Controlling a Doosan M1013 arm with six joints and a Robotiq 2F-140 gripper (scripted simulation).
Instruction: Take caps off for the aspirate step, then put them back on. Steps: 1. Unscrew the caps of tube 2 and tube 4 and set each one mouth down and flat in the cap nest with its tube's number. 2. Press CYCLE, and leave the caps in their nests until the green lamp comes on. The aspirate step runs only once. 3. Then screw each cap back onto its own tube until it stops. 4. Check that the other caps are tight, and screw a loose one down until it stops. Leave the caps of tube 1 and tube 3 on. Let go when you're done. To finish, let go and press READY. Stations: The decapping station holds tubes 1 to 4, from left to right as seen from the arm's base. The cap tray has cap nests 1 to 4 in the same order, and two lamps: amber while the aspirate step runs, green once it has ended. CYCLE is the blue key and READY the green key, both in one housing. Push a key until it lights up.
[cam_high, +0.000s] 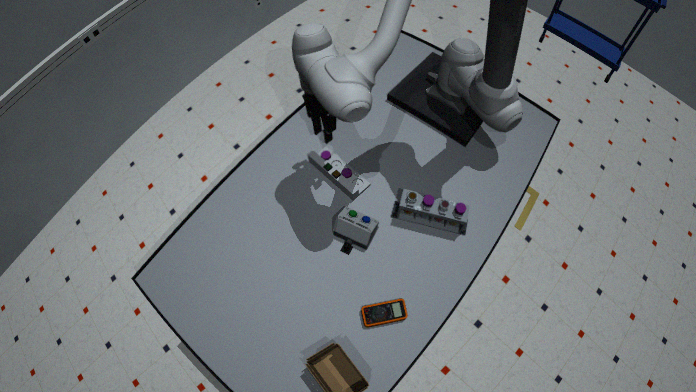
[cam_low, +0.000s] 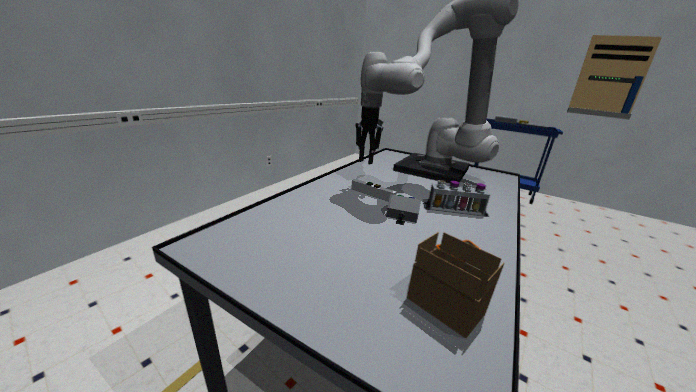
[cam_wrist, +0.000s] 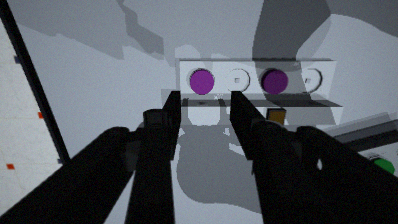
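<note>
The blue key is 12 cm ahead of my hand, 28 cm to the left of it and 9 cm below it. The rest, counted from my hand: green key 13 cm ahead, 23 cm to the left, 9 cm below; key housing 14 cm ahead, 26 cm to the left, 10 cm below; purple cap 3 cm behind, 40 cm to the left, 4 cm below.
</note>
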